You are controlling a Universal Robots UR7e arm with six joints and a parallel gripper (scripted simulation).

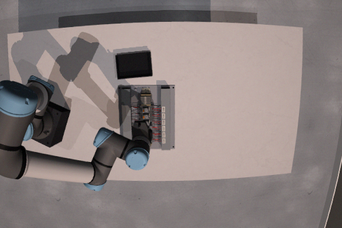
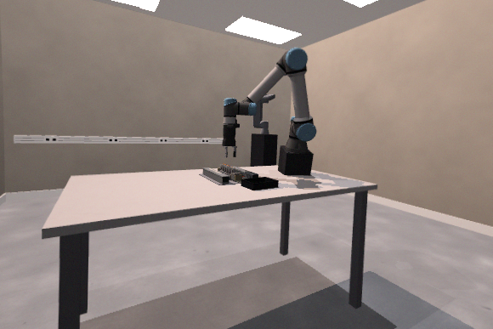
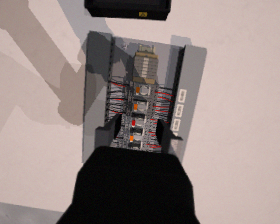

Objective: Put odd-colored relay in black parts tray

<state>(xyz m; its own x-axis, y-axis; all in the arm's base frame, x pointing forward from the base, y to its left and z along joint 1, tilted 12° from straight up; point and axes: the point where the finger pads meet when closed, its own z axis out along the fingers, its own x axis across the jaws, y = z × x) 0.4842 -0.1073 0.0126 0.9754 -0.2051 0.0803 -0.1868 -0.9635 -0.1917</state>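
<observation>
The relay panel lies 10 mm to the right of my hand and 120 mm below it. Also, from my hand: black parts tray 10 mm behind, 250 mm to the left, 130 mm below.
</observation>
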